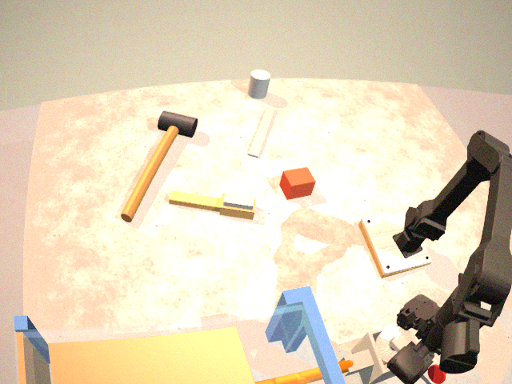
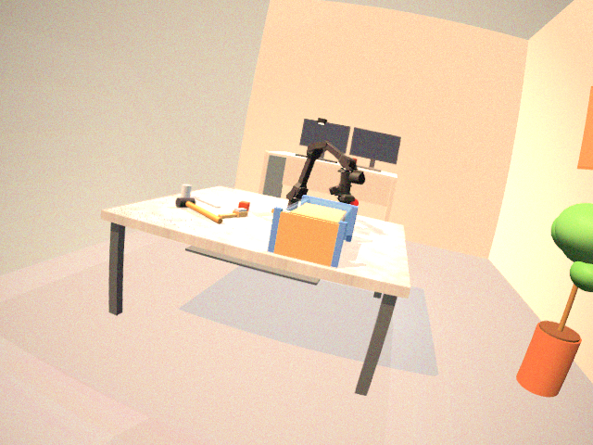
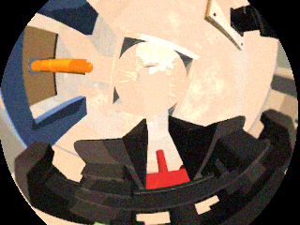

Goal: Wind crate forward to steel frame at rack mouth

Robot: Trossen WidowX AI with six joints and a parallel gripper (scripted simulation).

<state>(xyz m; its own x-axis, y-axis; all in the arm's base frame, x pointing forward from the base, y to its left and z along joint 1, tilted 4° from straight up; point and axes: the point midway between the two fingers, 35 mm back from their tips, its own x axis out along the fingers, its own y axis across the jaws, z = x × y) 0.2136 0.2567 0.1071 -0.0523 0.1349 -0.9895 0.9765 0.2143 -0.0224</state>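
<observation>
Right now my gripper tip is 2 cm below the crank handle and 1 cm to the right of it. The rest, counted from my gripper tip: yellow hand tool (51 cm to the right, 15 cm ahead, 7 cm below); hand winch (6 cm below, 5 cm to the right); red knob (5 cm to the left, 5 cm above, 1 cm behind).
</observation>
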